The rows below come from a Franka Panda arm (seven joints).
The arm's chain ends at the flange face. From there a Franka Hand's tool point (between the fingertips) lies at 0.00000 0.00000 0.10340 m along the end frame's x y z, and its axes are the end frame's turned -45 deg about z.
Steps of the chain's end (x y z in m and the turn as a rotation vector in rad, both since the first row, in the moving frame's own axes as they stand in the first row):
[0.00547 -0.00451 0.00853 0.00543 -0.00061 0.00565]
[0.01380 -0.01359 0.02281 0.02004 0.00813 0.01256]
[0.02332 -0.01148 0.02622 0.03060 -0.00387 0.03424]
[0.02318 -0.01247 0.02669 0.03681 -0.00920 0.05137]
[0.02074 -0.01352 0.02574 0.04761 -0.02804 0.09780]
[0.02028 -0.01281 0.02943 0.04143 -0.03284 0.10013]
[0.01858 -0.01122 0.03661 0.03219 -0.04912 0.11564]
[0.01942 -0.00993 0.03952 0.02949 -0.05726 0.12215]
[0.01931 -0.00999 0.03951 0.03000 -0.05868 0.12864]
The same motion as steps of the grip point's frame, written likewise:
[0.00741 0.00024 0.00853 0.00427 0.00341 0.00565]
[0.02143 -0.00071 0.02279 0.00842 0.01992 0.01256]
[0.02660 0.00589 0.02617 0.02437 0.01890 0.03424]
[0.02731 0.00426 0.02662 0.03253 0.01952 0.05137]
[0.02592 -0.00034 0.02558 0.05349 0.01384 0.09780]
[0.02430 -0.00011 0.02929 0.05252 0.00607 0.10013]
[0.02018 -0.00080 0.03643 0.05749 -0.01197 0.11564]
[0.01912 0.00026 0.03931 0.06134 -0.01964 0.12215]
[0.01904 -0.00001 0.03929 0.06271 -0.02028 0.12864]

